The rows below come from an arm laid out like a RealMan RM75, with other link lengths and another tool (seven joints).
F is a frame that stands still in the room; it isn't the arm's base.
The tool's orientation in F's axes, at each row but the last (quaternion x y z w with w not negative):
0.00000 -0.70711 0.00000 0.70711
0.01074 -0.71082 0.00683 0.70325
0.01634 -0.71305 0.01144 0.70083
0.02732 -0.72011 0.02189 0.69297
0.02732 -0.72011 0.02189 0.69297
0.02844 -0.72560 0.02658 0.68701
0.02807 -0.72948 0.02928 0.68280
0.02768 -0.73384 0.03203 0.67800
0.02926 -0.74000 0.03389 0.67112
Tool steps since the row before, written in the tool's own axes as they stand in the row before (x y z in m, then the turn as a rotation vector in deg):
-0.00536 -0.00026 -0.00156 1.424 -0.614 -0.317
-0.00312 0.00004 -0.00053 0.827 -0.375 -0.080
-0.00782 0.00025 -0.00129 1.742 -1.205 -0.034
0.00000 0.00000 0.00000 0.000 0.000 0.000
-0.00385 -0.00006 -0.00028 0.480 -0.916 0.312
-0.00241 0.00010 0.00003 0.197 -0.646 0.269
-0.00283 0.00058 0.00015 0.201 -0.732 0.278
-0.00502 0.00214 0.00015 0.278 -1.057 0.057
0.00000 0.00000 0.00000 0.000 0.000 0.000
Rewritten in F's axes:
0.00156 -0.00026 -0.00536 0.317 -0.614 1.424
0.00056 0.00007 -0.00311 0.081 -0.378 0.826
0.00141 0.00036 -0.00779 0.052 -1.215 1.734
0.00000 0.00000 0.00000 0.000 0.000 0.000
0.00043 -0.00001 -0.00384 -0.265 -0.940 0.462
0.00009 0.00011 -0.00241 -0.228 -0.666 0.182
-0.00001 0.00057 -0.00284 -0.230 -0.752 0.185
0.00007 0.00211 -0.00504 0.010 -1.057 0.283
0.00000 0.00000 0.00000 0.000 0.000 0.000

